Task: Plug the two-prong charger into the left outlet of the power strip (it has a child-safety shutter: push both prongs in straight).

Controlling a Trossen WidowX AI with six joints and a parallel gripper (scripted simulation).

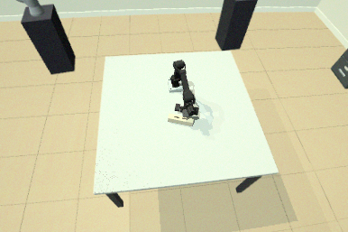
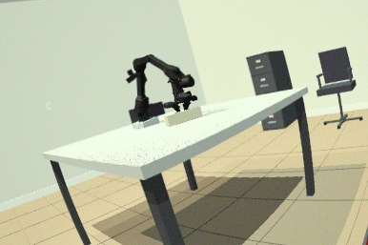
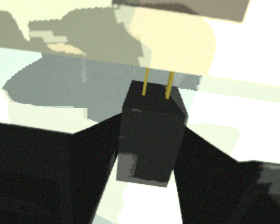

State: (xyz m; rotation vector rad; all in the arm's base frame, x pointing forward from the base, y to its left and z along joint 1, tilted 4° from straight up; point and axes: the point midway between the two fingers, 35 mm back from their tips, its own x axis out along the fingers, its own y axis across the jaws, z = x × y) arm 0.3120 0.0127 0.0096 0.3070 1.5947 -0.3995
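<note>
Right now my gripper tip is 2 cm short of the black two-prong charger, 1 cm to the left of it and 1 cm below it.
</note>
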